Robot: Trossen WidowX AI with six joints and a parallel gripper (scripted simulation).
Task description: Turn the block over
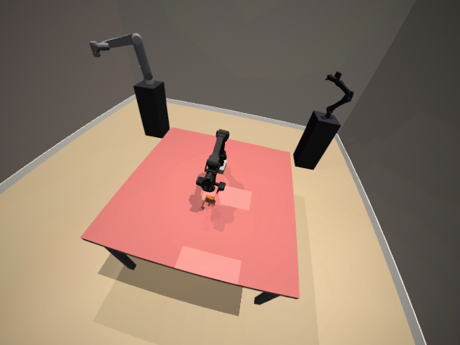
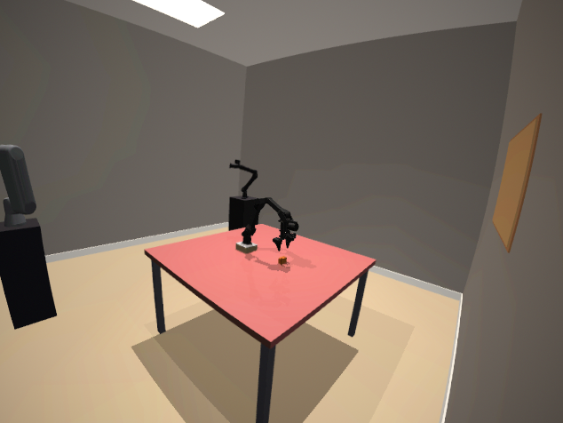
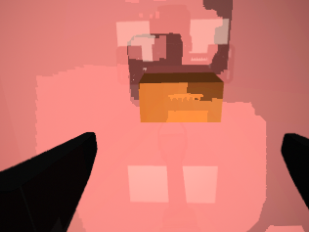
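Right now my gripper tip is 80 mm above the orange block and 10 mm past it.
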